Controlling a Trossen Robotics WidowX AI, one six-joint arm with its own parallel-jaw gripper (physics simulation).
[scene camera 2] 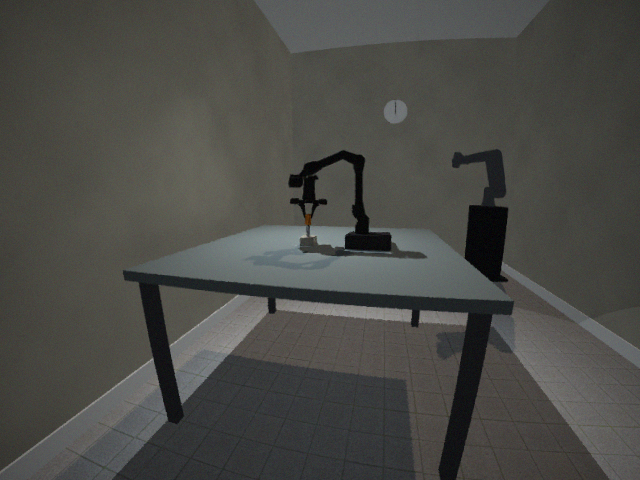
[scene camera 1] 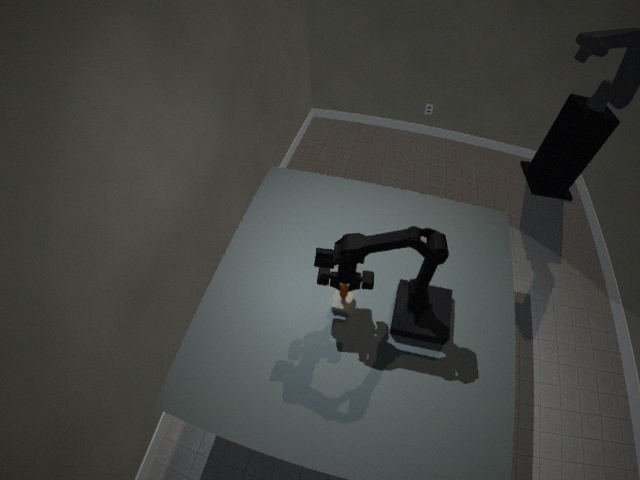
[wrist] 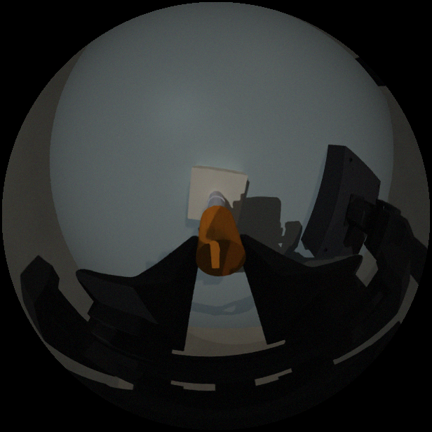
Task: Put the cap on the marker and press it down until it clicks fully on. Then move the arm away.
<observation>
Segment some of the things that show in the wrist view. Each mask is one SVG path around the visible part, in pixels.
My gripper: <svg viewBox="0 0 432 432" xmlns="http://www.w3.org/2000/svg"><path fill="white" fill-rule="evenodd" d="M410 256L390 241L379 252L377 272L365 286L356 276L362 255L306 266L247 234L240 234L245 250L243 269L266 344L283 339L285 342L229 356L172 353L172 349L184 351L198 268L198 236L189 237L137 276L76 270L76 278L93 299L88 321L60 292L58 274L39 255L20 274L25 308L45 342L86 367L133 384L133 389L120 389L68 370L88 389L128 412L163 424L227 430L291 417L321 403L358 377L389 343L400 326L399 320L365 349L336 364L333 359L363 344L398 313L410 281ZM170 380L215 384L215 391L183 389L183 386L170 384ZM292 370L272 382L255 386L257 378L289 368Z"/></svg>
An orange cap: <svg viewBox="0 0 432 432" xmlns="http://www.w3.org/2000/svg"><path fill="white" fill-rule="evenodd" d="M212 205L206 208L201 215L196 247L196 264L205 274L227 276L238 271L243 266L245 250L231 211L222 205Z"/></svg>
</observation>
